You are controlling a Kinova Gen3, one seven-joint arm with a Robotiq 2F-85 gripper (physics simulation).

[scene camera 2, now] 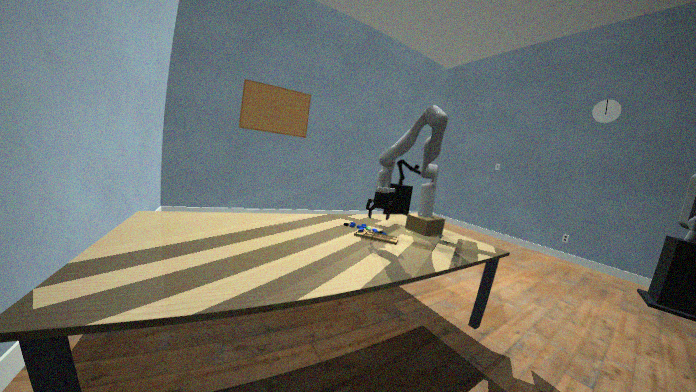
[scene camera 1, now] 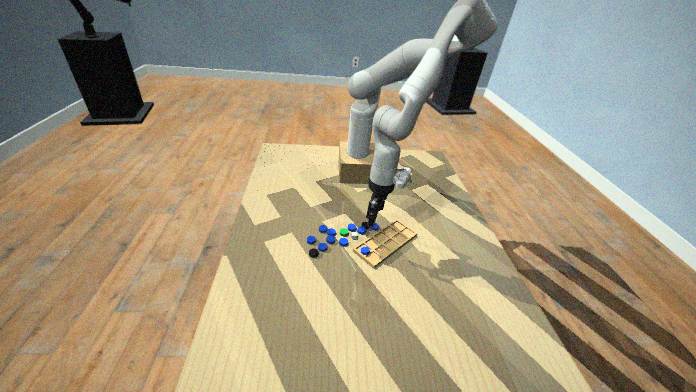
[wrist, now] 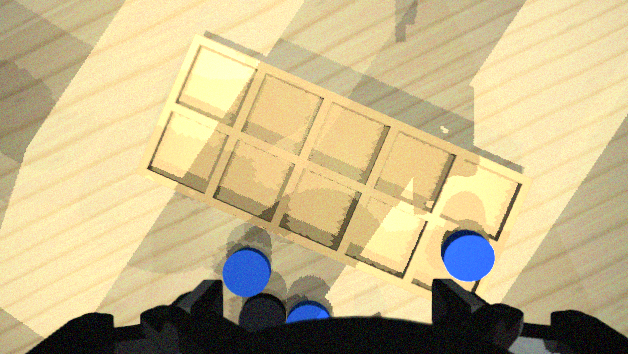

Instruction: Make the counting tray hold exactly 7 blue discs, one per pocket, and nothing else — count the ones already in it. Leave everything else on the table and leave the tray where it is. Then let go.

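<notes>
The wooden counting tray (scene camera 1: pixel 395 249) (scene camera 2: pixel 377 237) (wrist: pixel 303 159) lies at an angle on the table, with two rows of pockets. One blue disc (scene camera 1: pixel 364 250) (wrist: pixel 468 256) sits in its end corner pocket; the other pockets I see are empty. My gripper (scene camera 1: pixel 370 222) (scene camera 2: pixel 378 210) (wrist: pixel 327 302) is open and empty, low over the table beside the tray's long edge. In the wrist view a blue disc (wrist: pixel 246 272), a dark disc (wrist: pixel 262 310) and another blue disc (wrist: pixel 307 310) lie on the table between the fingers. Several more blue discs (scene camera 1: pixel 331 239) (scene camera 2: pixel 362 226) lie left of the tray.
A green disc (scene camera 1: pixel 343 232), a black disc (scene camera 1: pixel 314 253) and a small white cube (scene camera 1: pixel 354 235) lie among the loose blue discs. The arm's base stands on a wooden block (scene camera 1: pixel 354 169) (scene camera 2: pixel 424 224) behind the tray.
</notes>
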